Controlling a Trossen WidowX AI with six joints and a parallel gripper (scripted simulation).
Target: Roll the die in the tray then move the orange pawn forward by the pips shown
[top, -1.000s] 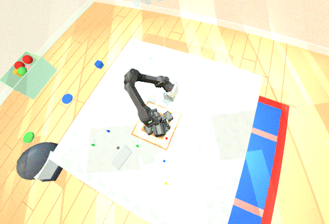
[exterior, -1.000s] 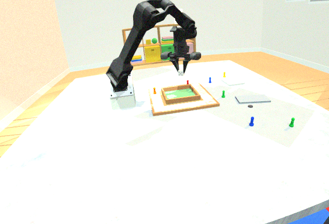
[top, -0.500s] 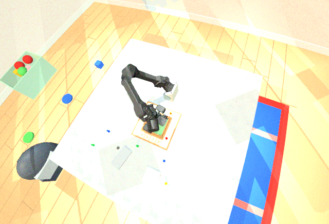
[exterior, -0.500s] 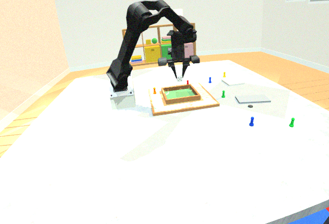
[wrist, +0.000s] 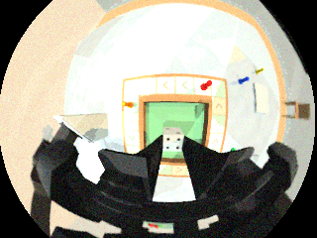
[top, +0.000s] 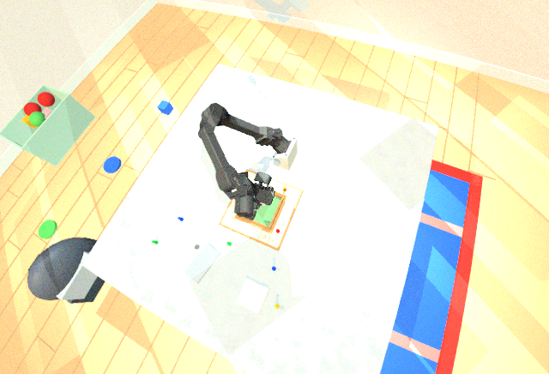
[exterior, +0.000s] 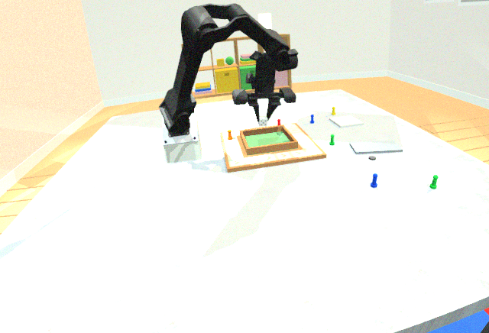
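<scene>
My gripper tip is now 11 cm past the orange pawn, 5 cm to the right of it and 5 cm above it. The rest, counted from my gripper tip: white die (right at my gripper tip); then green-floored tray (7 cm below, 1 cm to the right, 1 cm ahead); then red pawn (10 cm to the left, 8 cm ahead, 5 cm below).
</scene>
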